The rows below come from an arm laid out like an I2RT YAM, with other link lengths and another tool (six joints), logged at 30 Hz.
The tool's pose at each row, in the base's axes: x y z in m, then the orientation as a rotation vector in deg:
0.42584, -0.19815, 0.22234, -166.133, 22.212, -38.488
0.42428, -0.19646, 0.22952, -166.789, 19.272, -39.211
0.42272, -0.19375, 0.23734, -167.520, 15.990, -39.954
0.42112, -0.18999, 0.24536, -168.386, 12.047, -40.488
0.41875, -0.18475, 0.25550, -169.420, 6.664, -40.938
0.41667, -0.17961, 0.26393, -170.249, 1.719, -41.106
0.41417, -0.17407, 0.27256, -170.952, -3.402, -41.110
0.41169, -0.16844, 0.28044, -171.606, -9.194, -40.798
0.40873, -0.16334, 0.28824, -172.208, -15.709, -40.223
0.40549, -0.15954, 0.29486, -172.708, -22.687, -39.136
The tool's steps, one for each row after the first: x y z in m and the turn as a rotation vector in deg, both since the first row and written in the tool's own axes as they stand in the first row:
0.00113, -0.00266, -0.00696, 0.058, 0.283, -2.063
0.00225, -0.00642, -0.01442, 0.071, 0.563, -4.363
0.00312, -0.01121, -0.02198, 0.059, 0.671, -7.092
0.00378, -0.01767, -0.03167, 0.076, 0.657, -10.761
0.00401, -0.02375, -0.03971, 0.096, 0.504, -14.089
0.00385, -0.03017, -0.04809, 0.143, 0.257, -17.495
0.00338, -0.03654, -0.05578, 0.201, -0.202, -21.306
0.00260, -0.04228, -0.06366, 0.203, -0.830, -25.565
0.00146, -0.04649, -0.07072, 0.144, -1.770, -30.089

